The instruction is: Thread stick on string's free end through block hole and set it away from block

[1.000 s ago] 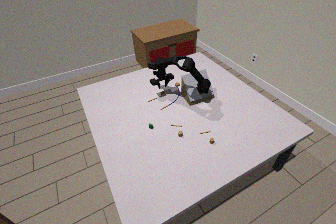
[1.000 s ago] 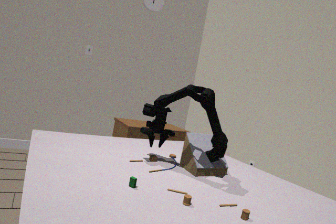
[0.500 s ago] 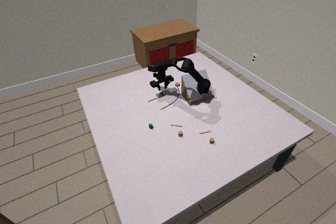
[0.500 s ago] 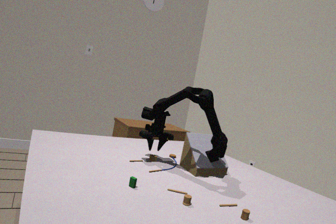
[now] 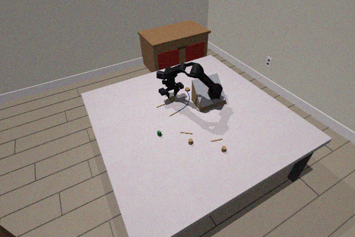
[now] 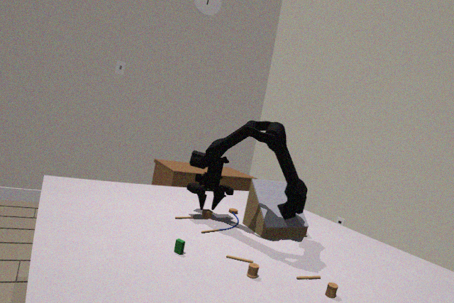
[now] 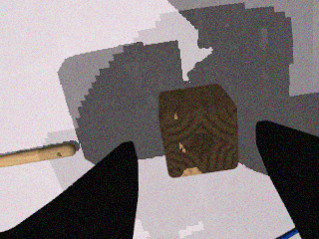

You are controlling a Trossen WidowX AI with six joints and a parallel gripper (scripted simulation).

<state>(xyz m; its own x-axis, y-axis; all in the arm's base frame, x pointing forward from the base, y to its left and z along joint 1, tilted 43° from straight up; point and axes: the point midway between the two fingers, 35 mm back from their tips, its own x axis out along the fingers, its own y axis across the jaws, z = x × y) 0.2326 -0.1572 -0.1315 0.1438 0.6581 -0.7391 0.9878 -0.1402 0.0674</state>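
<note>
The wooden block is 2 cm below my gripper tip. The rest, counted from my gripper tip: green cube 26 cm to the left, 26 cm ahead, 1 cm below; round wooden button 18 cm behind, 5 cm to the right, 3 cm below.
</note>
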